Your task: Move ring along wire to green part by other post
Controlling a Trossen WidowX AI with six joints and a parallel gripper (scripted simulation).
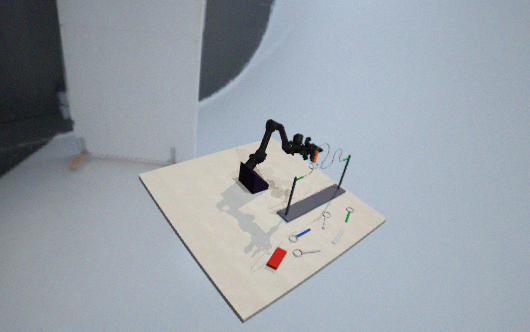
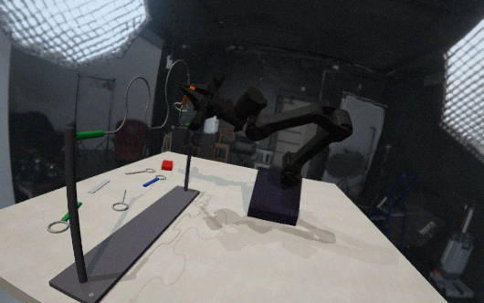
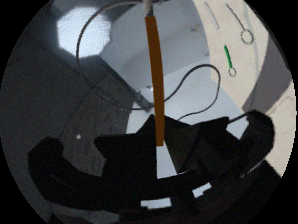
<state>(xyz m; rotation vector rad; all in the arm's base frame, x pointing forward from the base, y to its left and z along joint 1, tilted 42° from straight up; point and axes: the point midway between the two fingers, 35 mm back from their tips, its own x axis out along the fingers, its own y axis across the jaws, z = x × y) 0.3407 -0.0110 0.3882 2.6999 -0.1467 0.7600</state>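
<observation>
My gripper tip is 10 mm short of the orange-handled ring, 80 mm to the left of it and 40 mm above it. The rest, counted from my gripper tip: grey bar (360 mm ahead, 100 mm to the right, 420 mm below); then green-handled ring (270 mm ahead, 150 mm to the left, 420 mm below); then blue-handled ring (210 mm ahead, 320 mm to the right, 420 mm below).
</observation>
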